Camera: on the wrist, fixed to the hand. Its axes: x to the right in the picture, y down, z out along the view.
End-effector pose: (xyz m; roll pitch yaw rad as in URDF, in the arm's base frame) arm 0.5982 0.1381 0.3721 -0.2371 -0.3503 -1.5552
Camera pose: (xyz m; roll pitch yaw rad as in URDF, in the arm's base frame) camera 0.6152 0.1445 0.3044 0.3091 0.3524 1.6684
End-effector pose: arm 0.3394 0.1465 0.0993 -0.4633 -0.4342 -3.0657
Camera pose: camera 0.3391 0.1435 0.0293 0.5413 0.4188 0.1588
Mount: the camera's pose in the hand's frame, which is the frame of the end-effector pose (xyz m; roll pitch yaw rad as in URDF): -0.0290 0.0311 -0.0557 0.0445 0.0212 -3.0675
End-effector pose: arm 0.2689 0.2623 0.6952 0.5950 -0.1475 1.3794
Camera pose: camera 0.2083 0.2491 0.6626 -0.5424 0.2064 -1.7117
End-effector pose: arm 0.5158 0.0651 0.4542 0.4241 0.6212 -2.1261
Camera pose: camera 0.5834 0.0769 0.4402 -0.4196 -0.5702 1.0853
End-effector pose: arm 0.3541 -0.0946 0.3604 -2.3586 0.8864 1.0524
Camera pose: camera 0.4050 -0.1291 0.3940 2.4539 -0.9527 -2.1540
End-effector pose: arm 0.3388 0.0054 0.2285 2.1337 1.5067 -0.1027
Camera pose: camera 0.3957 0.0302 0.2610 -1.6288 -1.4419 2.5759
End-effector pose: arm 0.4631 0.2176 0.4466 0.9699 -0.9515 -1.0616
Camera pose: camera 0.5127 0.2591 0.4196 -0.8870 1.0241 2.1269
